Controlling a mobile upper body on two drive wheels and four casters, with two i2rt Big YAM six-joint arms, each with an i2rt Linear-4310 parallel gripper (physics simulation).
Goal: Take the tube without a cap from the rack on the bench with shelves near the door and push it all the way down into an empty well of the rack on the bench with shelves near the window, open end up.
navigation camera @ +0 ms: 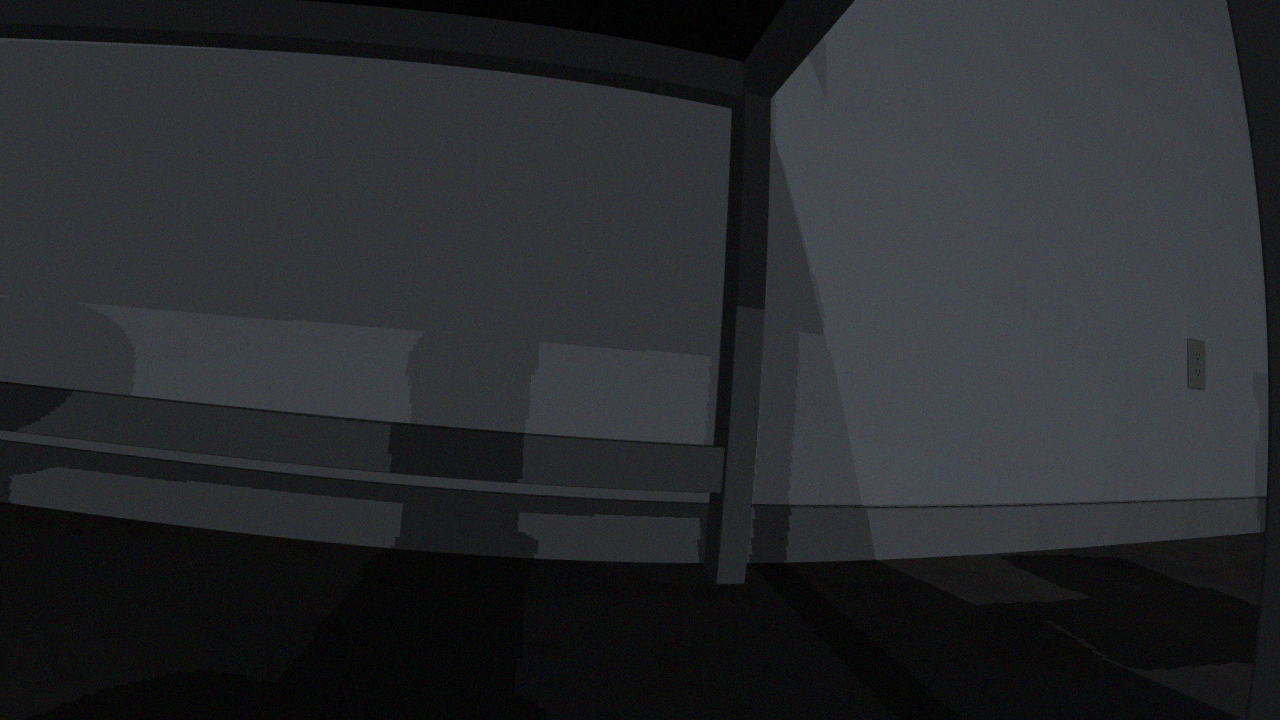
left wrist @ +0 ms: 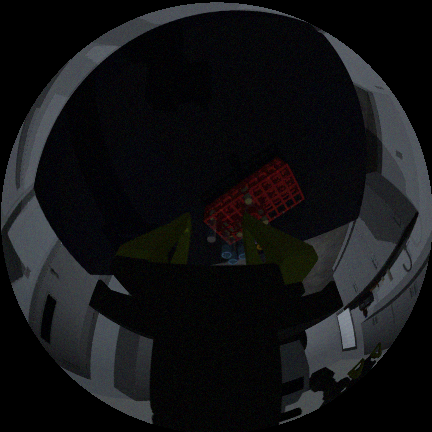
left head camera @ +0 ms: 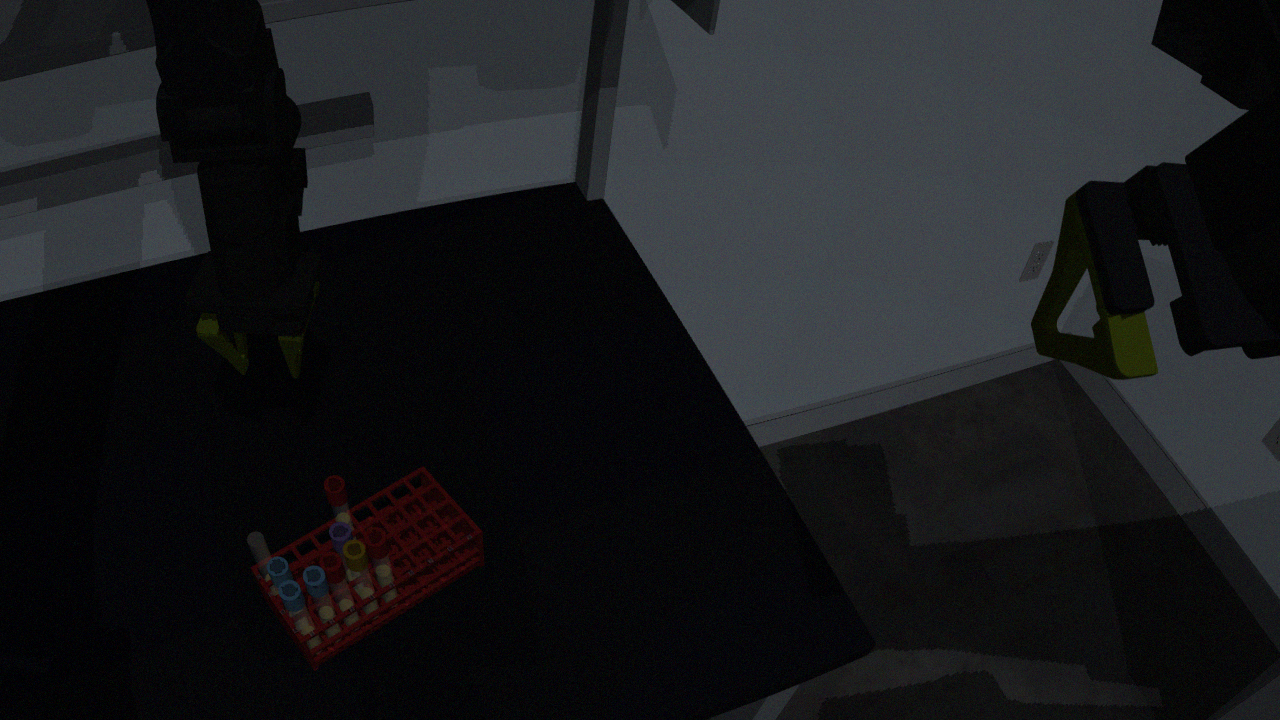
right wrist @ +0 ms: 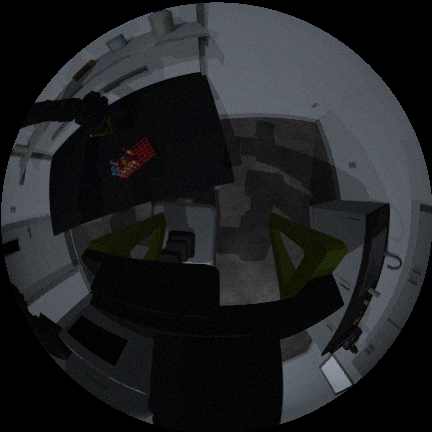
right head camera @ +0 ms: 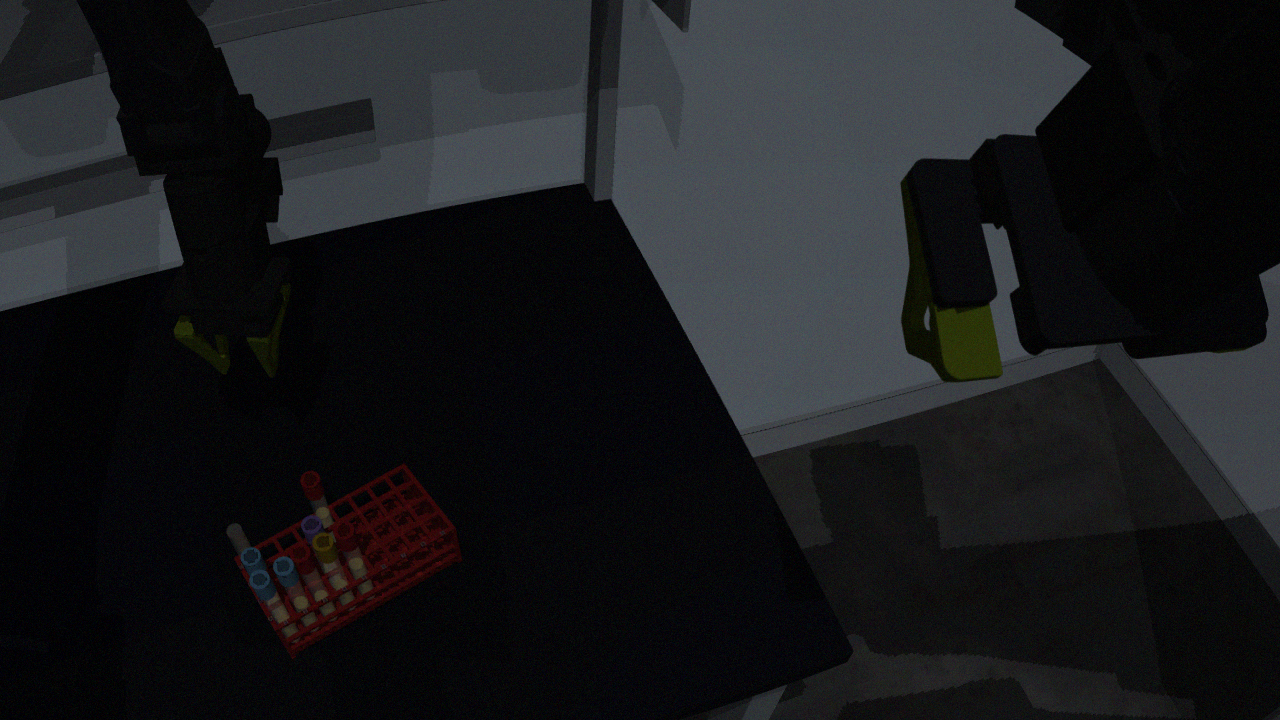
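A red rack [left head camera: 480, 548] [right head camera: 457, 544] [left wrist: 287, 165] stands on a black bench top. A greyish tube without a cap [left head camera: 259, 548] [right head camera: 238, 537] [left wrist: 211, 238] stands upright in its left corner well, its upper part above the rack. Capped tubes share that end: blue [left head camera: 314, 577], purple [left head camera: 341, 534], yellow [left head camera: 355, 553] and red [left head camera: 334, 488]. My left gripper [left head camera: 270, 373] [right head camera: 247, 372] [left wrist: 216, 218] is partly open and empty, above the bench beyond the rack, apart from the tubes. My right gripper [right wrist: 216, 218] is wide open and empty, off the bench's right side. The second rack does not show.
The bench top [left head camera: 537, 358] [right head camera: 537, 358] has a shelf post [left head camera: 595, 107] at its back corner. A wall [left head camera: 805, 179] stands to the right. Cabinets with a dark counter [right wrist: 372, 245] and a hook-shaped tap [right wrist: 395, 261] show in the right wrist view. The room is dim.
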